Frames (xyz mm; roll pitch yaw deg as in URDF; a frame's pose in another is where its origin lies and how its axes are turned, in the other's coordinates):
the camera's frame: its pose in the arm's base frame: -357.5 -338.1 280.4 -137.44 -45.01 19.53
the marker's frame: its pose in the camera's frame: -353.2 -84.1 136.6 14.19 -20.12 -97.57
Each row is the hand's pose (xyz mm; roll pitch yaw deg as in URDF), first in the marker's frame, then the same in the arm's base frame.
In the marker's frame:
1: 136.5 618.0 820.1 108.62 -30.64 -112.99
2: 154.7 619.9 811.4 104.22 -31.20 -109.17
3: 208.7 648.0 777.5 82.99 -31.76 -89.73
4: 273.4 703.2 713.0 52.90 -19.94 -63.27
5: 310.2 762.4 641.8 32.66 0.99 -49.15
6: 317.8 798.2 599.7 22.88 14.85 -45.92
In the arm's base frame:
1: 12.7 516.5 -258.6 -61.22 68.14 -111.70
2: -0.8 526.7 -247.4 -71.80 69.10 -120.44
3: -28.6 562.5 -194.5 -123.68 66.18 -164.31
4: -55.9 603.0 -99.6 -162.86 43.45 170.79
5: -65.0 621.1 -2.0 179.43 18.36 171.08
6: -60.8 621.6 53.6 170.21 4.98 176.01

